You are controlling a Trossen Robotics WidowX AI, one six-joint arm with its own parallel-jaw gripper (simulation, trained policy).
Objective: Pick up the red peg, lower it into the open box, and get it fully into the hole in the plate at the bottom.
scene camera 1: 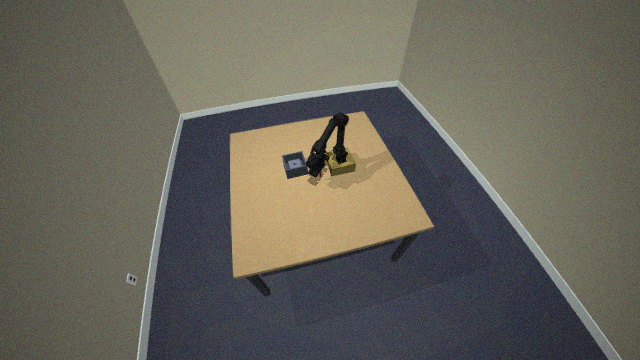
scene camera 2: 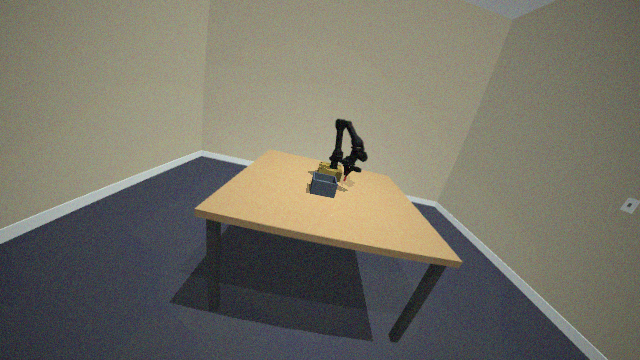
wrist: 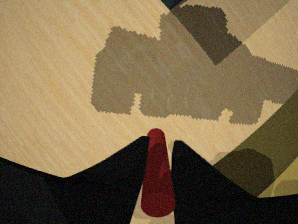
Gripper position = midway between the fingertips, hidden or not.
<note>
In view: the gripper (wrist: 160, 146) and a red peg (wrist: 157, 191).
</note>
